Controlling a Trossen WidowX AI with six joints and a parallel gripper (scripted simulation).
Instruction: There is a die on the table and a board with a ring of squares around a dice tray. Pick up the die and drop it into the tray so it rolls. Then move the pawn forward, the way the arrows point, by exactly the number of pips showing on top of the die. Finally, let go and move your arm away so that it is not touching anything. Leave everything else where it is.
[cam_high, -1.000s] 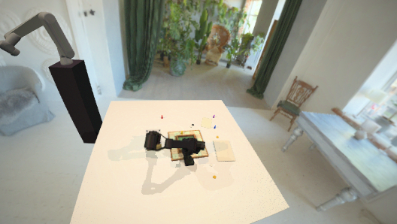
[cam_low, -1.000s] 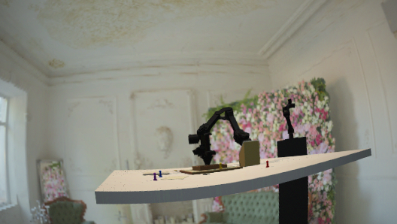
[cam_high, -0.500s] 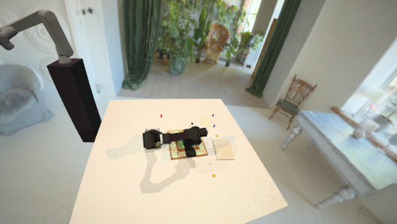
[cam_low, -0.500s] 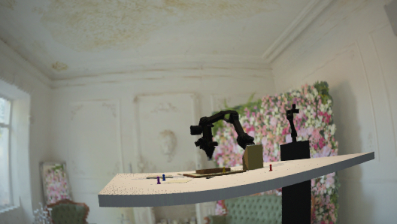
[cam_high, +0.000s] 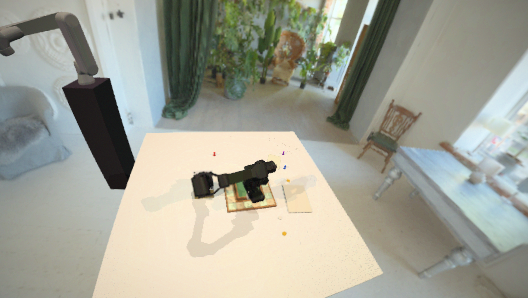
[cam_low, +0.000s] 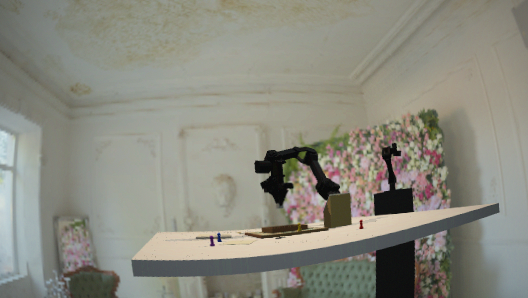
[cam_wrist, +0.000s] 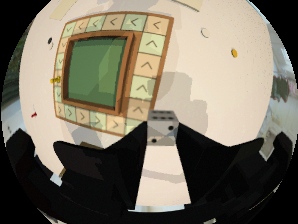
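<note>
Now: the yellow pawn 20 mm behind my gripper tip, 250 mm to the left of it and 100 mm below it. Also, from my gripper tip: green dice tray 20 mm ahead, 140 mm to the left, 120 mm below; then white die right at my gripper tip; then blue pawn 300 mm ahead, 340 mm to the left, 110 mm below.
</note>
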